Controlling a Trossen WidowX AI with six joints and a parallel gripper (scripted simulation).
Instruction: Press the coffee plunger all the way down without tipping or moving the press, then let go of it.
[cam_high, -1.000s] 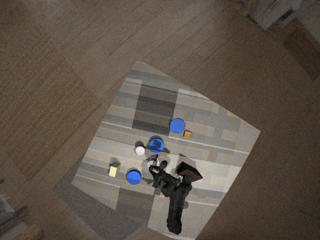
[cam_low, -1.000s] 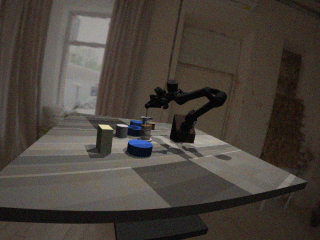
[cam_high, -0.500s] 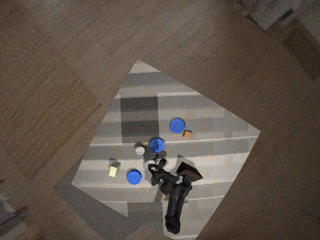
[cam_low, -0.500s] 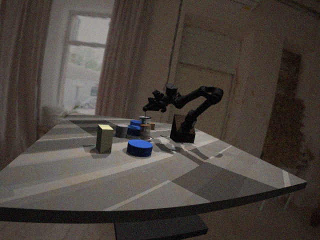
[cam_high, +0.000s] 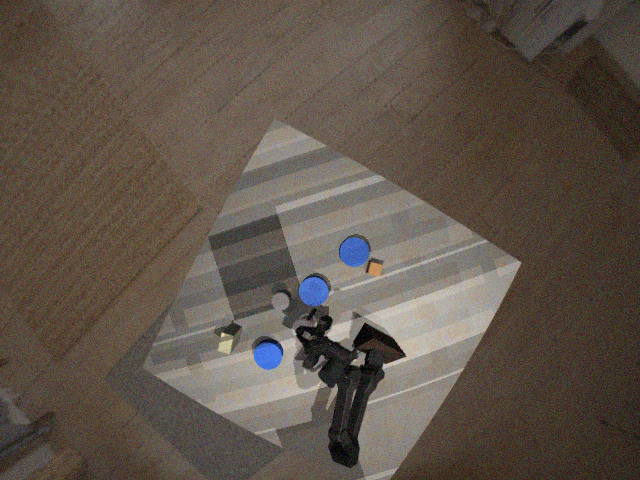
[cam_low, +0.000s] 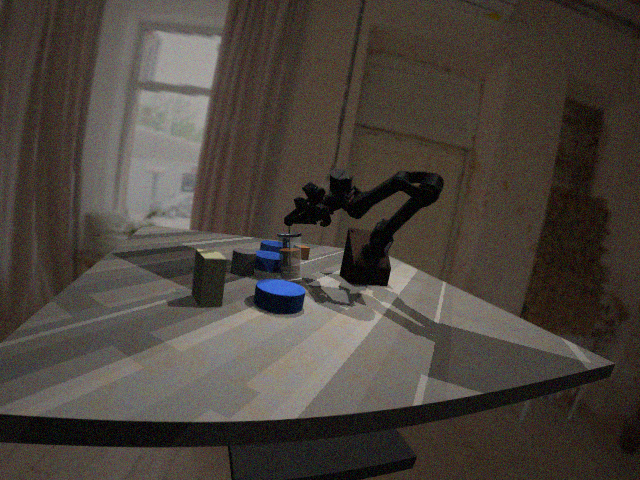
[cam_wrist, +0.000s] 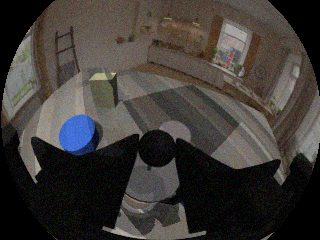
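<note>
The coffee press is 90 mm below my gripper tip, 20 mm behind it and 10 mm to the right of it. From my gripper tip the other things lie so: yellow block (230 mm to the left, 200 mm ahead, 130 mm below).
</note>
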